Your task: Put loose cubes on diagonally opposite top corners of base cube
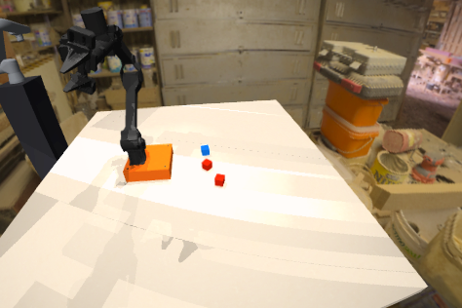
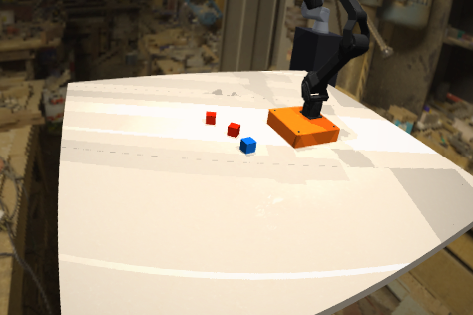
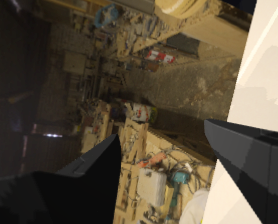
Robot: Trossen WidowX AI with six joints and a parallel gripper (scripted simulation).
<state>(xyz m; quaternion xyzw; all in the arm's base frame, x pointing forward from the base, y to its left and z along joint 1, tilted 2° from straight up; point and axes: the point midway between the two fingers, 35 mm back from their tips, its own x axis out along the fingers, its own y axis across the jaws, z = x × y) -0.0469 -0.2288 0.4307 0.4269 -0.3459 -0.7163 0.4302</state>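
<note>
The blue cube is 47 cm below my gripper tip, 35 cm ahead of it and 31 cm to the left of it.
</note>
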